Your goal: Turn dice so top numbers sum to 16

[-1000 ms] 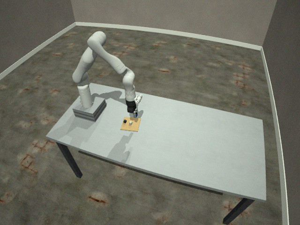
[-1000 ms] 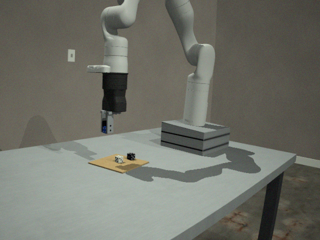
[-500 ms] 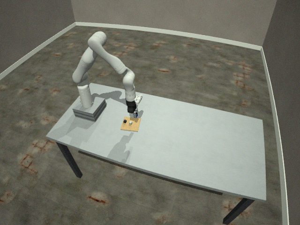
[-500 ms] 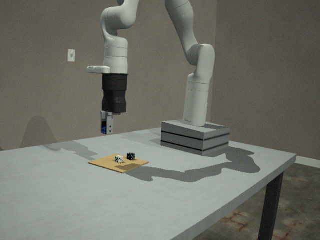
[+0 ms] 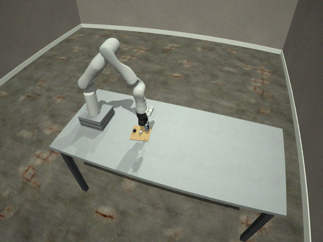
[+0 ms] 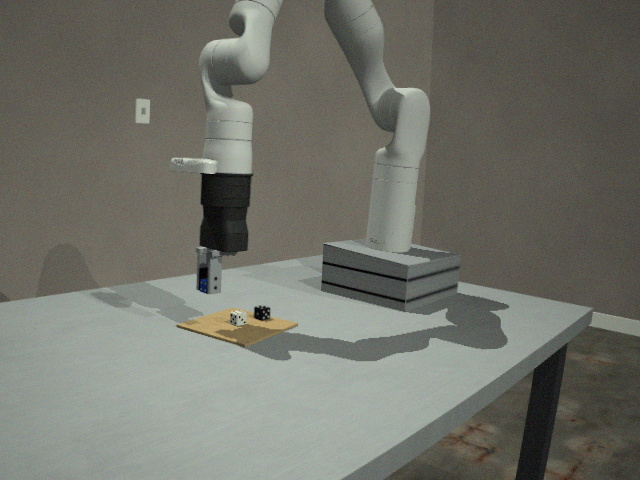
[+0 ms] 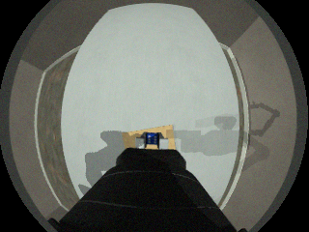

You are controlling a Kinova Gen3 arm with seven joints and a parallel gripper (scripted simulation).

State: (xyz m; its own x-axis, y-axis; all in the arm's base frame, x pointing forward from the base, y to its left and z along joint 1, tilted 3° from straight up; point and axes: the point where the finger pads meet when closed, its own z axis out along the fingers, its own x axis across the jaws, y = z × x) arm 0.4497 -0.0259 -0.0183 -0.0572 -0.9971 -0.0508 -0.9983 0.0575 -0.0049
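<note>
Right now my hand is 60 mm past the white die, 10 mm to the right of it and 70 mm above it. Also, from my hand: tan mat 60 mm behind, 10 mm to the left, 80 mm below; then blue die 10 mm below; then black die 110 mm behind, 10 mm to the left, 70 mm below.
</note>
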